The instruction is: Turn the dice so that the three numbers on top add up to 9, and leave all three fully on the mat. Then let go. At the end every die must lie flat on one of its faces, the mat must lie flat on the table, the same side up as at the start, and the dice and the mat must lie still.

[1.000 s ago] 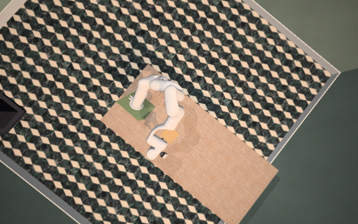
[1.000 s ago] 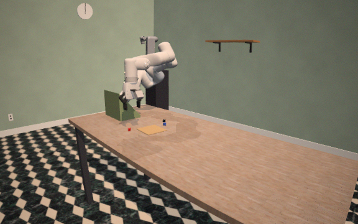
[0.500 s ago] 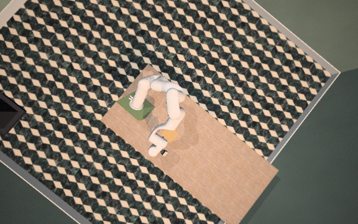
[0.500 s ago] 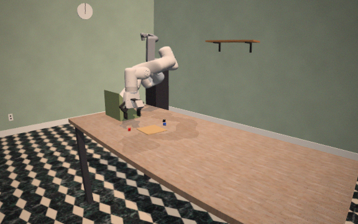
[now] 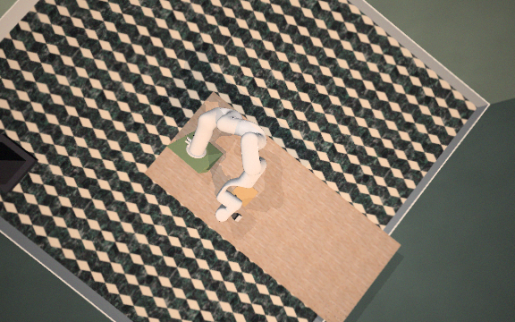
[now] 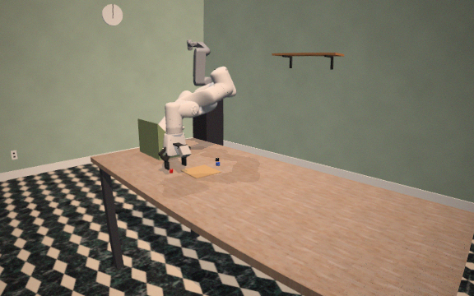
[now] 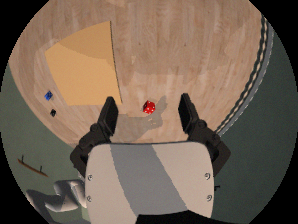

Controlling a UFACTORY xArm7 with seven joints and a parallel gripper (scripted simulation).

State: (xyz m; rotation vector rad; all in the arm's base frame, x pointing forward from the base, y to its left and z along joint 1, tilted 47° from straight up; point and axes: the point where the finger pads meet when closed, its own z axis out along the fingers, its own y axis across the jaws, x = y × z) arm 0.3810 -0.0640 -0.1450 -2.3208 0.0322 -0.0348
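Now: hand 4 cm past the red die and 4 cm above it. Round my hand: black die (29 cm to the left, 4 cm below, 4 cm behind); blue die (24 cm to the left, 4 cm below, 2 cm ahead); tan mat (11 cm to the left, 4 cm below, 4 cm ahead).
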